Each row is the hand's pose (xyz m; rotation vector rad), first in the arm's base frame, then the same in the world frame.
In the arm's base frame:
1: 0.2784 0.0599 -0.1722 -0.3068 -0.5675 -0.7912
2: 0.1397 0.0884 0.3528 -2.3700 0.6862 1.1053
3: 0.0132 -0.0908 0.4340 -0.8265 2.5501 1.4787
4: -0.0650 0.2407 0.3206 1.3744 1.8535 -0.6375
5: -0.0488 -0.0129 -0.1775 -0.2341 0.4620 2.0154
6: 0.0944 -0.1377 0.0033 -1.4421 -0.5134 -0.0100
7: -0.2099 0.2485 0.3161 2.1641 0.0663 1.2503
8: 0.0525 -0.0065 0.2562 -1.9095 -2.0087 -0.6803
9: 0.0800 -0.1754 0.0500 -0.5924 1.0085 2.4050
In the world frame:
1: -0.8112 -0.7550 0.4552 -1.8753 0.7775 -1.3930
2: -0.2783 -0.7764 0.5614 0.4584 -2.6206 -1.4088
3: -0.2145 -0.7036 0.7743 -1.6186 -2.0882 -0.2926
4: -0.2171 -0.5538 0.4481 -1.2505 -0.5191 2.4384
5: -0.7493 -0.4530 0.5871 0.8152 1.6112 0.3033
6: -0.6490 -0.6582 0.7160 -1.8833 1.7300 0.0272
7: -0.1817 -0.4143 0.4676 1.3362 -0.3100 -0.8767
8: -0.3695 -0.6772 0.6496 -2.7104 0.0733 1.1148
9: -0.6112 -0.6632 0.7645 1.2968 1.8595 0.8225

